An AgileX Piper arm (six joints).
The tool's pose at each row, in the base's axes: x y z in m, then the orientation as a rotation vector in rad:
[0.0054 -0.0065 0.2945 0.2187 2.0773 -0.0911]
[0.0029 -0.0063 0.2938 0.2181 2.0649 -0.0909]
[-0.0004 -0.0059 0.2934 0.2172 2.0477 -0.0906]
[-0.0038 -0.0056 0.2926 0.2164 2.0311 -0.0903]
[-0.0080 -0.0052 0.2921 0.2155 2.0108 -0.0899]
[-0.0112 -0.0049 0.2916 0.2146 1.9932 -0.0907]
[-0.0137 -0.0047 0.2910 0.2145 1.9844 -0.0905]
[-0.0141 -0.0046 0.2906 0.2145 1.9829 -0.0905]
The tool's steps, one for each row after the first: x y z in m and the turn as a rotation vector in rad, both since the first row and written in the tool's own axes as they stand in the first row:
[0.0018 -0.0003 -0.0018 -0.0008 -0.0124 0.0009]
[0.0038 -0.0006 -0.0045 -0.0019 -0.0295 0.0021]
[0.0062 -0.0009 -0.0071 -0.0029 -0.0460 0.0033]
[0.0087 -0.0014 -0.0105 -0.0041 -0.0662 0.0049]
[0.0107 -0.0017 -0.0130 -0.0044 -0.0838 0.0057]
[0.0124 -0.0020 -0.0149 -0.0049 -0.0926 0.0066]
[0.0130 -0.0020 -0.0150 -0.0049 -0.0940 0.0068]

